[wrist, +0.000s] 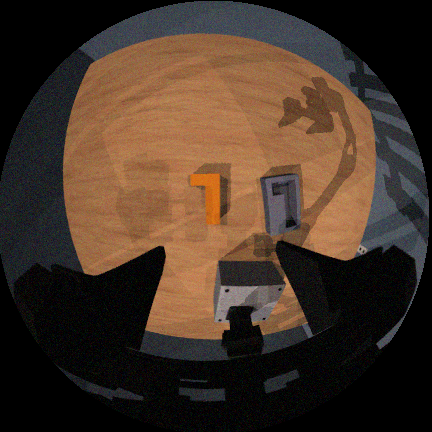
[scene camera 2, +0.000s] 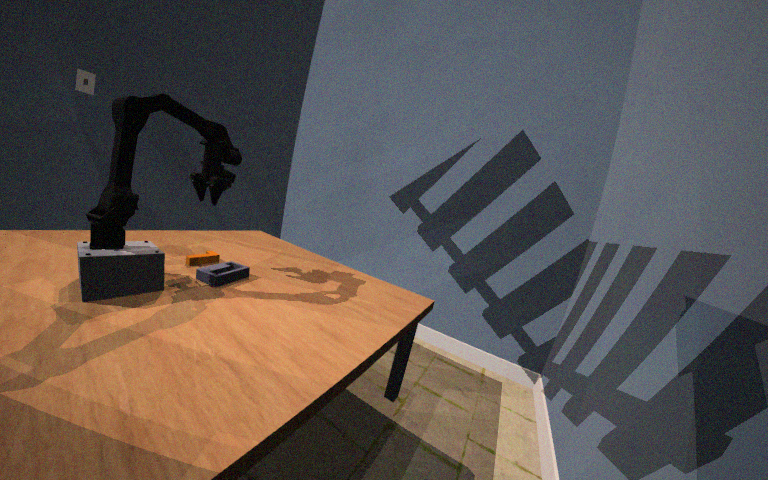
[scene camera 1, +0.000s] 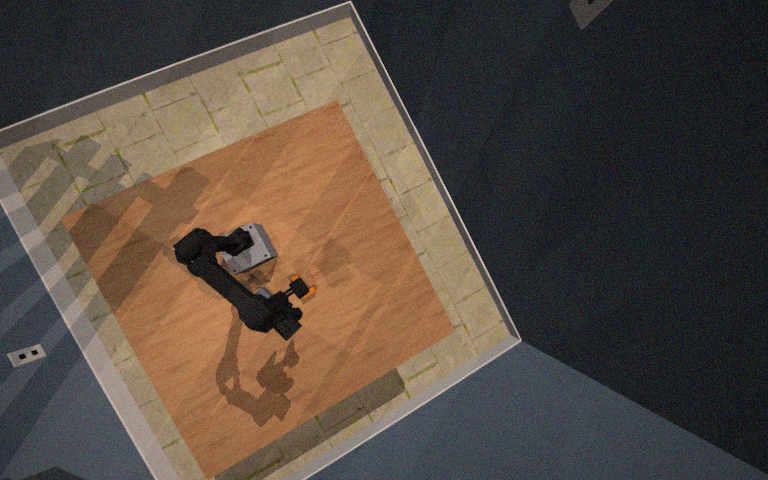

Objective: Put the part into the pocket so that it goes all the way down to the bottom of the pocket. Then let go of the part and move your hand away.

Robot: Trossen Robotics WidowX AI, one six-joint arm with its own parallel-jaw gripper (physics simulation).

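The orange L-shaped part lies on the table, partly covered by a black piece of the gripper in scene camera 1. The blue-grey block with the pocket lies beside it, to its right in the wrist view. Its L-like pocket shows empty there; most of the block is hidden under the arm in scene camera 1. My gripper is open and empty, high above the table and pointing down. The part and the block are apart, and the fingers touch neither.
The arm's grey box base stands on the wooden table, close to the pocket block. Shadows of the arm fall across the table. The table's edge shows at the right in scene camera 2.
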